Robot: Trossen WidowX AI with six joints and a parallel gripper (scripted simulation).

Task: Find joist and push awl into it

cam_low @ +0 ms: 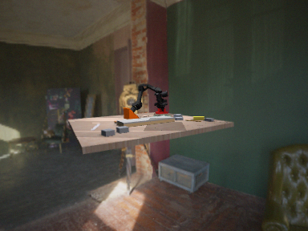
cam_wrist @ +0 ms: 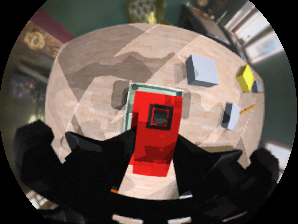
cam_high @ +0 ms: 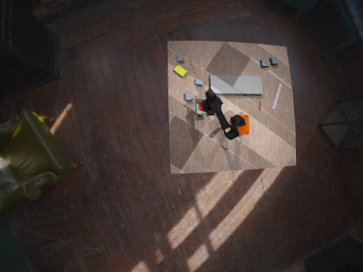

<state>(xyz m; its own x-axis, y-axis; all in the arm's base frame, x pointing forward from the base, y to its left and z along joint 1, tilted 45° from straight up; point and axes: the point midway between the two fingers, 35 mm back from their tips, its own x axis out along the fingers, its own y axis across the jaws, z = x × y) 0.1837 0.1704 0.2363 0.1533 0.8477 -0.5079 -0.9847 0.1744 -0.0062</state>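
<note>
Right now the pale green tray is 60 mm below my gripper tip. Also, from my gripper tip: red stud finder 20 mm above, 10 mm to the left; then thin orange stick 410 mm ahead, 70 mm below, 40 mm to the left; then square indicator 30 mm above, 20 mm to the left.
</note>
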